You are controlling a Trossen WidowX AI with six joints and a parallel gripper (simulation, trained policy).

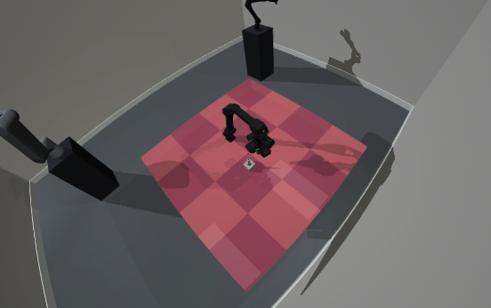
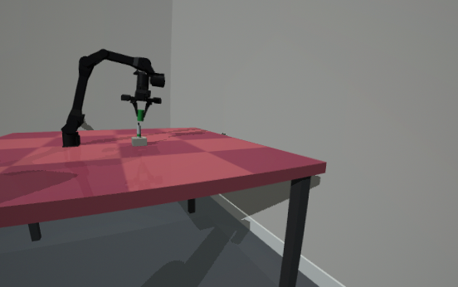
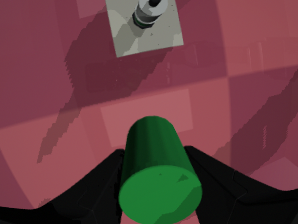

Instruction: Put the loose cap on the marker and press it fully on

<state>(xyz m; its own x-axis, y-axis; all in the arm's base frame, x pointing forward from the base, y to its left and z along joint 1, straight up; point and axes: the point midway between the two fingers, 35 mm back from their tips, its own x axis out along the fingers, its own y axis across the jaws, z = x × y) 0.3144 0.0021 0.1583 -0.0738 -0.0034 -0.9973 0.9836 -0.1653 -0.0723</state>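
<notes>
Now: the holder block 2 cm behind my gripper tip, 8 cm to the right of it and 11 cm below it. Round my gripper tip: green cap (1 cm above).
</notes>
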